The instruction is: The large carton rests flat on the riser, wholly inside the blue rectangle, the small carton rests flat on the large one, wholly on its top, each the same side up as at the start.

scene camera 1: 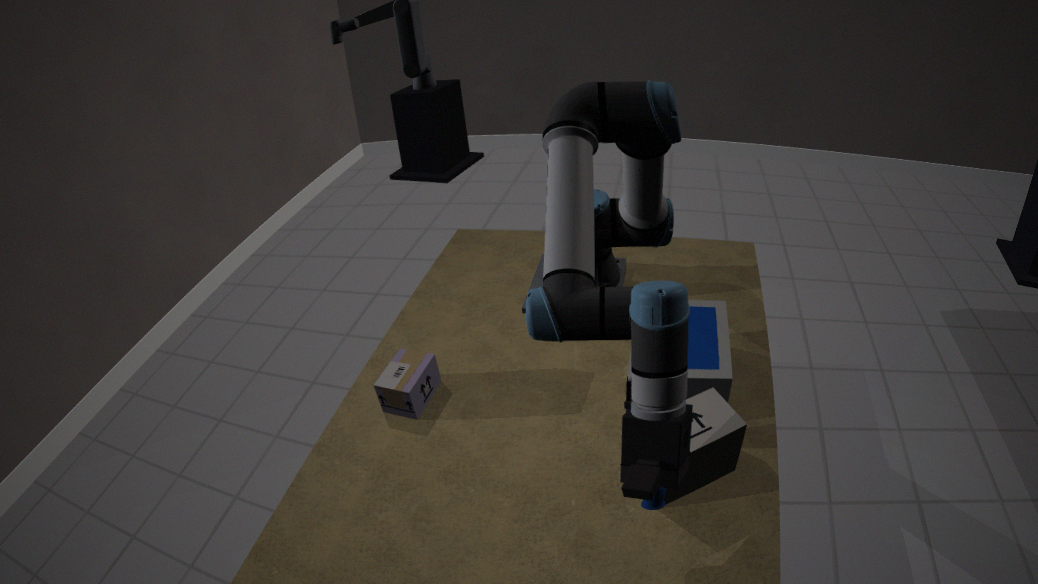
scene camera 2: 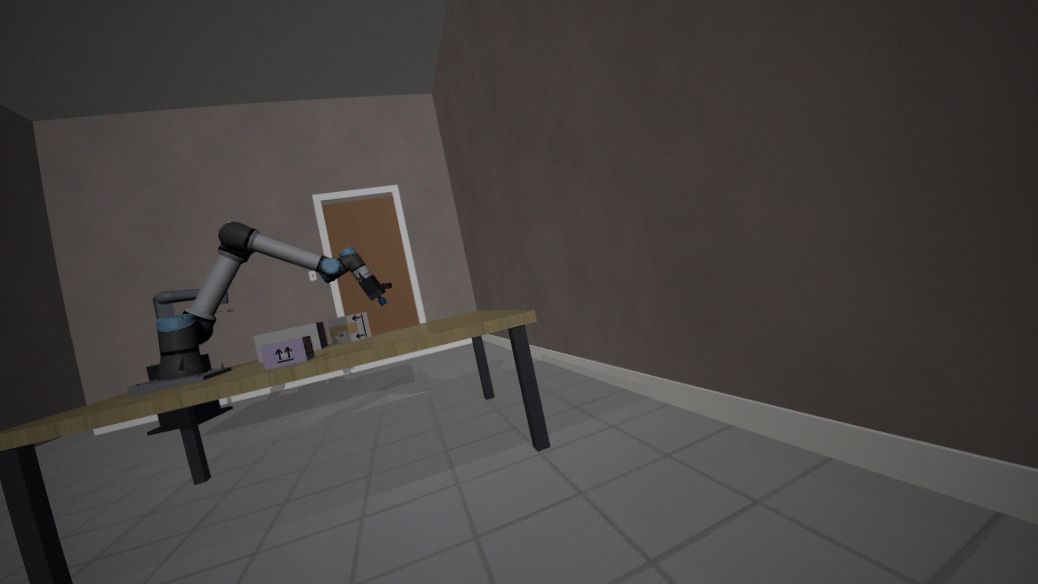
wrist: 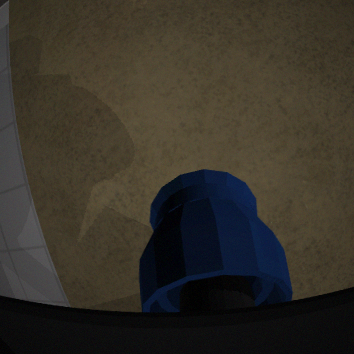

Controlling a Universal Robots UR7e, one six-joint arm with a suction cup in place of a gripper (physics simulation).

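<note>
The large carton (scene camera 1: 718, 417) (scene camera 2: 349, 328) rests on the table in front of the riser (scene camera 1: 723, 341) (scene camera 2: 293, 337), its arrows pointing sideways, so it lies on a side. The blue rectangle (scene camera 1: 702, 337) on the riser's top is partly hidden by the arm. The small carton (scene camera 1: 408, 384) (scene camera 2: 283, 354) is lilac and stands upright on the left of the table, arrows up, away from the riser. My suction gripper (scene camera 1: 653, 501) (scene camera 2: 382, 300) (wrist: 204, 187) is open, holds nothing, and hangs tilted above the table, beyond the large carton. The gripper hides part of that carton in scene camera 1.
The table (scene camera 1: 471, 464) (scene camera 2: 435, 330) has its right edge close beside the large carton and riser. The arm's base stands at the back of the table. Another arm on a dark pedestal (scene camera 1: 431, 130) stands on the floor at the back left.
</note>
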